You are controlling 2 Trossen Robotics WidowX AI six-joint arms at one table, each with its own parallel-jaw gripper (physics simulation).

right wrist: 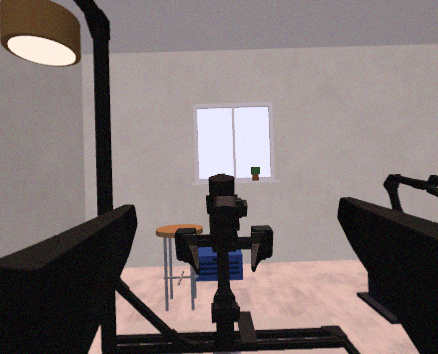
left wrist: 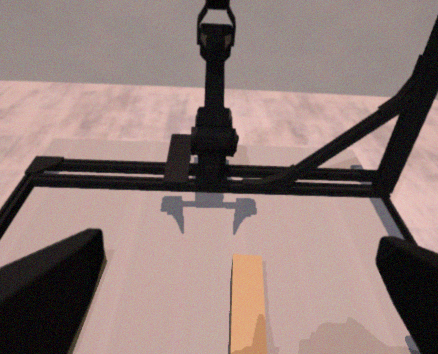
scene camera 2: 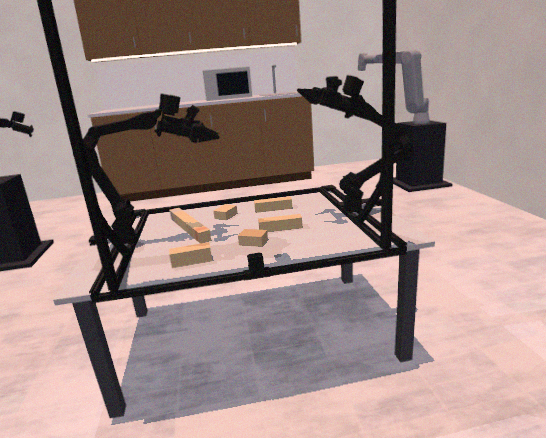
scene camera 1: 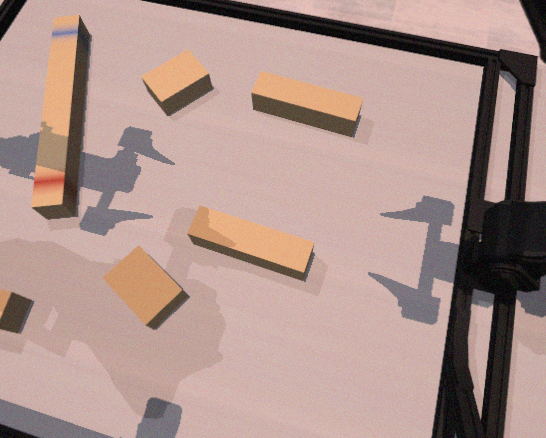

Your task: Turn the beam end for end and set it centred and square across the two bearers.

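Where they show: left gripper, between the fingertips: [right wrist: 225,270] [left wrist: 243,246] [scene camera 2: 218,135]; right gripper, between the fingertips: [right wrist: 237,210] [scene camera 2: 300,89]; left arm's base, origin of its link: [right wrist: 225,338] [scene camera 2: 125,240]; right arm's base, origin of its link: [left wrist: 211,174] [scene camera 2: 353,209] [scene camera 1: 489,269].
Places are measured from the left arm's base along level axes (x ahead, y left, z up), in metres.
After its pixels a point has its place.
The long beam [scene camera 1: 54,105] {x 0.238, y 0.078, z 0.025 m} [scene camera 2: 186,223] {x 0.235, y 0.041, z 0.022 m} lies on the table, with a red band at its near end and a blue band at its far end. Two oblong blocks, apparently the bearers, lie roughly parallel and apart: the back one [scene camera 1: 306,100] {x 0.614, y 0.185, z 0.025 m} [scene camera 2: 273,204] {x 0.610, y 0.173, z 0.010 m} and the front one [scene camera 1: 255,240] {x 0.604, y -0.052, z 0.025 m} [scene camera 2: 280,223] {x 0.594, y -0.073, z 0.011 m} [left wrist: 248,300] {x 0.600, y -0.051, z 0.025 m}. Nothing lies across them. My left gripper [scene camera 2: 214,135] {x 0.404, y 0.000, z 0.355 m} [left wrist: 243,246] {x 0.404, y 0.000, z 0.355 m} [right wrist: 225,270] {x 0.404, y 0.000, z 0.355 m} is open and empty, high above the table. My right gripper [scene camera 2: 301,92] {x 0.717, y 0.000, z 0.489 m} is open and empty, higher up at the right; it does not show in scene camera 1.
Short blocks lie askew beside the bearers, one at the back [scene camera 1: 175,75] {x 0.398, y 0.184, z 0.019 m} [scene camera 2: 225,212] {x 0.395, y 0.134, z 0.015 m} and one in front [scene camera 1: 143,285] {x 0.480, y -0.149, z 0.019 m} [scene camera 2: 253,237] {x 0.475, y -0.183, z 0.015 m}. Another oblong block [scene camera 1: 15,312] {x 0.323, y -0.228, z 0.005 m} [scene camera 2: 190,255] {x 0.257, y -0.257, z 0.014 m} lies near the beam's red end. A black frame [scene camera 1: 350,34] {x 0.648, y 0.360, z -0.006 m} [scene camera 2: 180,286] {x 0.223, y -0.374, z -0.030 m} borders the table, with tall posts at the sides.
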